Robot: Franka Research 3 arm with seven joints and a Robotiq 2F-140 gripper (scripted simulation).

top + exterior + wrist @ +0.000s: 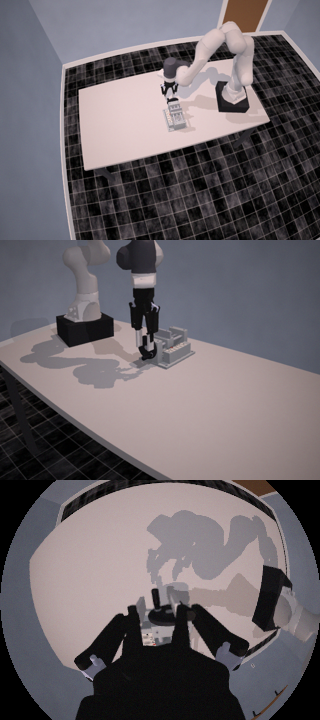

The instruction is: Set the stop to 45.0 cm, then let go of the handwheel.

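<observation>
Right now my hand is 6 cm above the black handwheel and 2 cm to the right of it. The rest, counted from my hand: grey stop fixture (13 cm to the left, 3 cm below).
</observation>
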